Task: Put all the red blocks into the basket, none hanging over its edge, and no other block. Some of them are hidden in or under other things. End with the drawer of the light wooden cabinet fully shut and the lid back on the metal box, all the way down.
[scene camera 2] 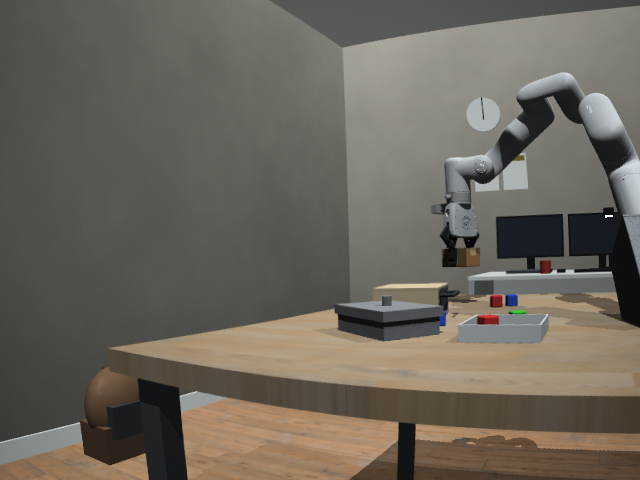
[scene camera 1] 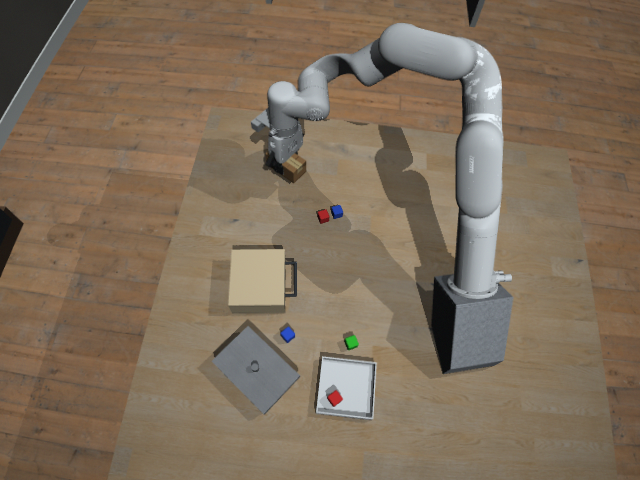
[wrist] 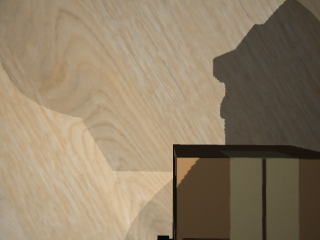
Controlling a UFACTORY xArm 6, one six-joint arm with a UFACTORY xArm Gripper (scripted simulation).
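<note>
Visible: the gripper, together with a white basket and a light wooden cabinet.
</note>
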